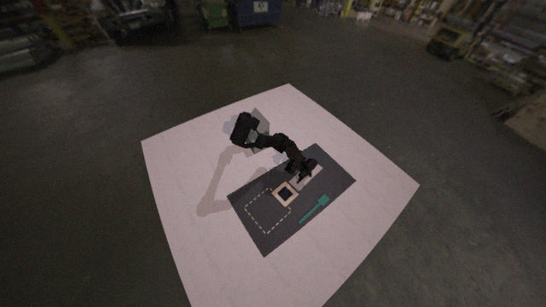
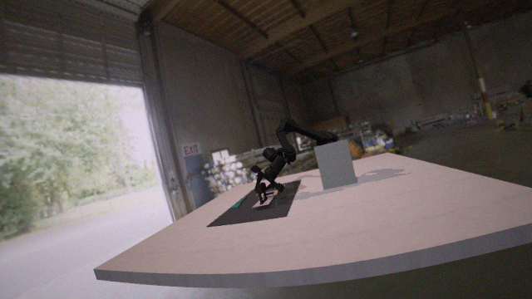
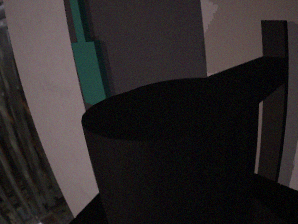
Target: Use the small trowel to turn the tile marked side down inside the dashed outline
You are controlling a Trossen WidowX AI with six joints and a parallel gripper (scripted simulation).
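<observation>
My gripper tip is 10 mm past the dark mat, 80 mm to the left of it and 80 mm above it. Round my gripper tip: teal trowel 130 mm ahead, 70 mm to the right, 50 mm below; then tile 20 mm behind, 140 mm to the right, 50 mm below.
</observation>
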